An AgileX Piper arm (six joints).
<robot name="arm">
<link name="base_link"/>
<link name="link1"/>
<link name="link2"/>
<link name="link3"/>
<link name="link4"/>
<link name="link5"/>
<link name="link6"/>
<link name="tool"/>
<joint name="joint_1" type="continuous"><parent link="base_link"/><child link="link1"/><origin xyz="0 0 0.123"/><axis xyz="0 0 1"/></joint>
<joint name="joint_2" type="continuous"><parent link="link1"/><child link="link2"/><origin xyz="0 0 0" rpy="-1.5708 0 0"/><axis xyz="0 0 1"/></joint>
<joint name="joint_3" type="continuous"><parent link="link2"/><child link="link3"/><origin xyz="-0.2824 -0.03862 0"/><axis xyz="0 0 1"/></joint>
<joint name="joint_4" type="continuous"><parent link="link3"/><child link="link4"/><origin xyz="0.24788 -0.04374 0" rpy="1.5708 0 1.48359"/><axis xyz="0 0 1"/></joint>
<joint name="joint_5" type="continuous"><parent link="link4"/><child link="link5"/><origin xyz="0 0 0" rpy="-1.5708 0 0"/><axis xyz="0 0 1"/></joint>
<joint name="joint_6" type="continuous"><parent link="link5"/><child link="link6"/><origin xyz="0 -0.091 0" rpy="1.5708 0 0"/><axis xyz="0 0 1"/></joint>
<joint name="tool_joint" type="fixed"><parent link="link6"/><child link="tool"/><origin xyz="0 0 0"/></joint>
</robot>
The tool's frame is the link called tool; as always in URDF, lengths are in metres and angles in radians. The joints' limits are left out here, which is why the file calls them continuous.
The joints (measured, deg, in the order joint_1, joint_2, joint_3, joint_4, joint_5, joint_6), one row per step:
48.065, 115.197, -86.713, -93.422, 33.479, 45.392
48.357, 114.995, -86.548, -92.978, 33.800, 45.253
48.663, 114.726, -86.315, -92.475, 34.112, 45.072
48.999, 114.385, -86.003, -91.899, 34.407, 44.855
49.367, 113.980, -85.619, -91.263, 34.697, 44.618
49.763, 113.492, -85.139, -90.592, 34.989, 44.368
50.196, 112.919, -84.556, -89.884, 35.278, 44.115
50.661, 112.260, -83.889, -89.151, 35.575, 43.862
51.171, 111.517, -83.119, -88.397, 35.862, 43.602
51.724, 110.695, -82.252, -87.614, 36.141, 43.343
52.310, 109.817, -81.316, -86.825, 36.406, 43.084
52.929, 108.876, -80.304, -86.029, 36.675, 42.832
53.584, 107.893, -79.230, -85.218, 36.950, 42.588
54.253, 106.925, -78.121, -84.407, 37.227, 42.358
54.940, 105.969, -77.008, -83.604, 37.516, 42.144
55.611, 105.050, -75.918, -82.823, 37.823, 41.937
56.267, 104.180, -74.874, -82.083, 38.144, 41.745
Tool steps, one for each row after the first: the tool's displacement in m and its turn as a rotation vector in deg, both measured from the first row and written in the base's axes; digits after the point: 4 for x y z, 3 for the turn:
-0.0020, 0.0006, 0.0005, 0.098, 0.143, -0.137
-0.0044, 0.0010, 0.0012, 0.192, 0.324, -0.261
-0.0071, 0.0014, 0.0019, 0.291, 0.563, -0.358
-0.0102, 0.0017, 0.0026, 0.399, 0.850, -0.434
-0.0137, 0.0018, 0.0035, 0.501, 1.171, -0.494
-0.0177, 0.0018, 0.0044, 0.604, 1.535, -0.526
-0.0221, 0.0017, 0.0055, 0.714, 1.918, -0.542
-0.0270, 0.0014, 0.0067, 0.811, 2.334, -0.509
-0.0324, 0.0010, 0.0078, 0.906, 2.791, -0.436
-0.0381, 0.0004, 0.0090, 0.989, 3.268, -0.319
-0.0442, -0.0003, 0.0101, 1.063, 3.764, -0.176
-0.0506, -0.0011, 0.0112, 1.124, 4.288, -0.012
-0.0571, -0.0021, 0.0119, 1.148, 4.847, 0.159
-0.0636, -0.0031, 0.0123, 1.154, 5.413, 0.334
-0.0699, -0.0042, 0.0127, 1.129, 5.971, 0.483
-0.0760, -0.0053, 0.0128, 1.079, 6.501, 0.613

